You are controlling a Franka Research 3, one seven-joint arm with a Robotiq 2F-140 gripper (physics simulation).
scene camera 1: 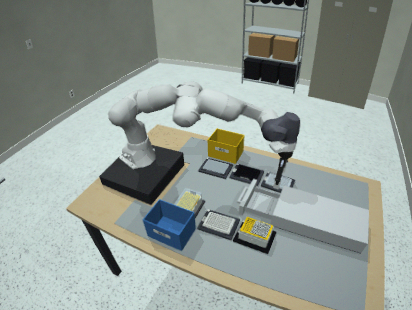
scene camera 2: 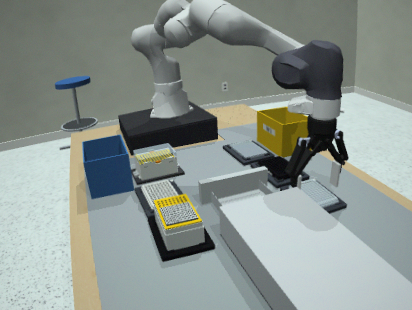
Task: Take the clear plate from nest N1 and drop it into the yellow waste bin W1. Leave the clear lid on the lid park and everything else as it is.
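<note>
A clear plate (scene camera 1: 287,181) (scene camera 2: 321,194) sits flat in a dark nest at the far right, behind the light grey housing; the nest's label is not readable. My gripper (scene camera 1: 280,178) (scene camera 2: 317,178) is open and empty, pointing down at this plate. In the scene camera 2 view its two fingertips stand apart, low over the plate's far part; the exact height is hard to tell. The clear lid (scene camera 1: 216,166) (scene camera 2: 247,148) lies flat on its dark park in front of the yellow waste bin (scene camera 1: 230,153) (scene camera 2: 275,142). The bin stands upright; its floor is hidden.
A black plate (scene camera 1: 247,173) (scene camera 2: 281,167) lies between lid and clear plate. The grey housing (scene camera 1: 325,215) (scene camera 2: 310,250) is close to the gripper. A blue bin (scene camera 1: 181,234) (scene camera 2: 107,171), a yellow tip box (scene camera 1: 190,201) (scene camera 2: 156,165), a white plate (scene camera 1: 220,221) and a yellow-white rack (scene camera 1: 256,231) (scene camera 2: 179,215) stand nearer.
</note>
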